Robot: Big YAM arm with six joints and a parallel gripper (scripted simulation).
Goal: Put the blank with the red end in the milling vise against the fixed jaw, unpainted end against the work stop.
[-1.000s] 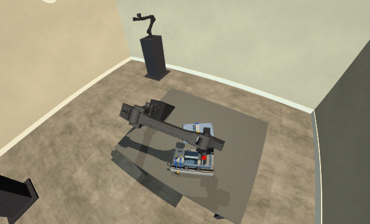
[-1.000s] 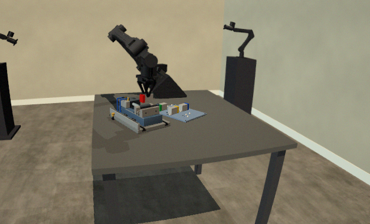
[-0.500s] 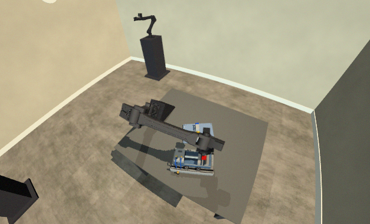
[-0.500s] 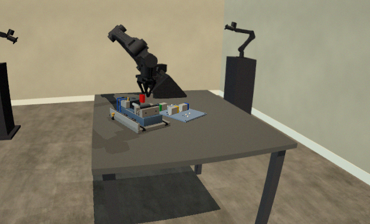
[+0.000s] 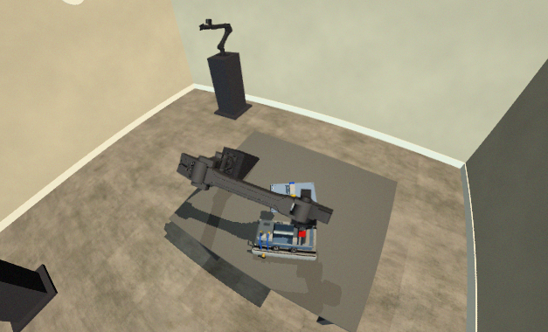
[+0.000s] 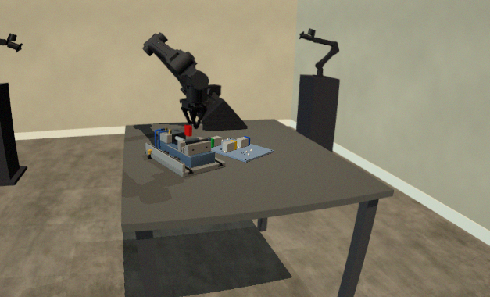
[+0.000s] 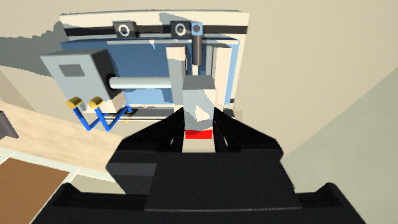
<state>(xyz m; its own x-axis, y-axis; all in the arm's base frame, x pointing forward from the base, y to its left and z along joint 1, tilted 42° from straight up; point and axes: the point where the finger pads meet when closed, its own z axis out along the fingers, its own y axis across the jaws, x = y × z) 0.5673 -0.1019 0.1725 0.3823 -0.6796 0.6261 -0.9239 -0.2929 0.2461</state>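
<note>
The grey bar with red end lies 20 mm below my hand. From my hand the other things lie so: fixed jaw (80 mm below, 20 mm ahead, 10 mm to the left); then moving jaw (80 mm below, 30 mm behind, 10 mm to the right); then work stop rod (70 mm below, 40 mm to the left, 20 mm behind).
</note>
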